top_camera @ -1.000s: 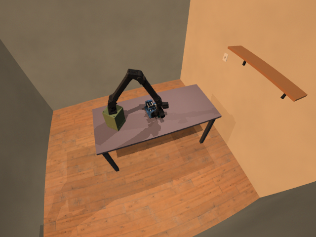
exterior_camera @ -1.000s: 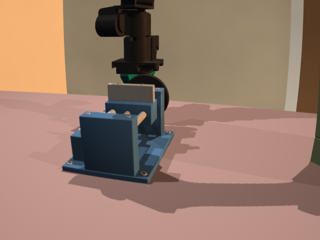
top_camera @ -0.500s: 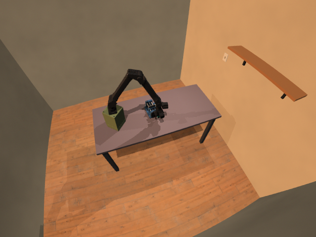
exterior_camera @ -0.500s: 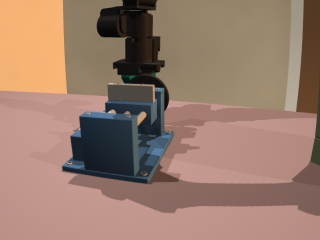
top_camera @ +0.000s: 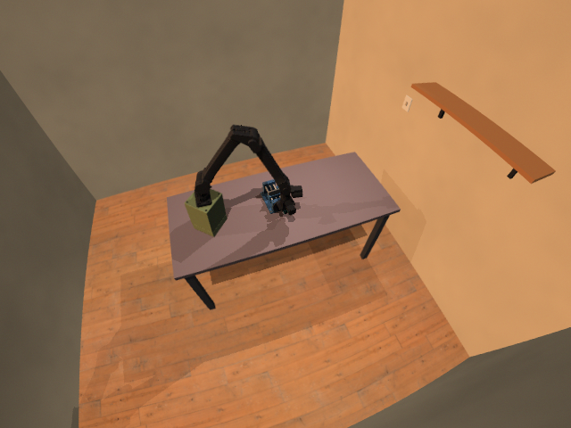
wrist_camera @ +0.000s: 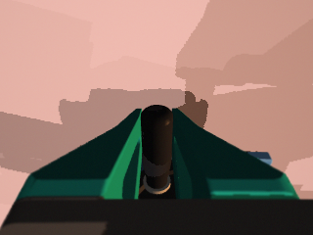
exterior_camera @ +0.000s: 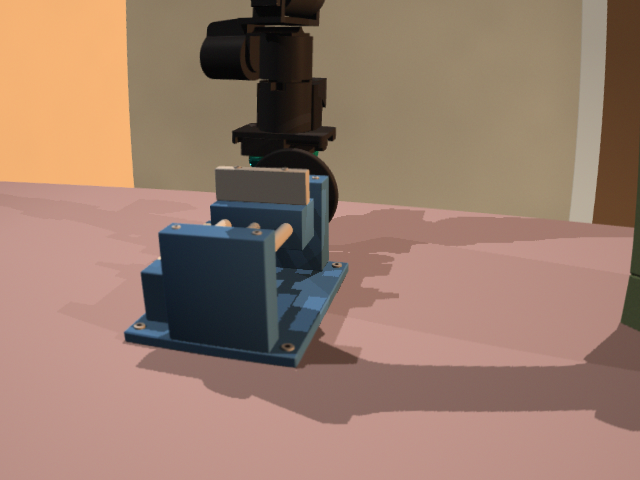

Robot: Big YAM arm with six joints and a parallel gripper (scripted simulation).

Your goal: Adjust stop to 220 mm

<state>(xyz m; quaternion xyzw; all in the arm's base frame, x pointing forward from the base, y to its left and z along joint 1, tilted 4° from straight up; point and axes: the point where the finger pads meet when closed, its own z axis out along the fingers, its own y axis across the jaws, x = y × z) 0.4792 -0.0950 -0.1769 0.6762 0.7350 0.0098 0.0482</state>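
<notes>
Now: the grey stop plate 14 cm to the left of my hand, 4 cm above it and 2 cm behind it. The rest, counted from my hand: black crank handle 1 cm to the left.
</notes>
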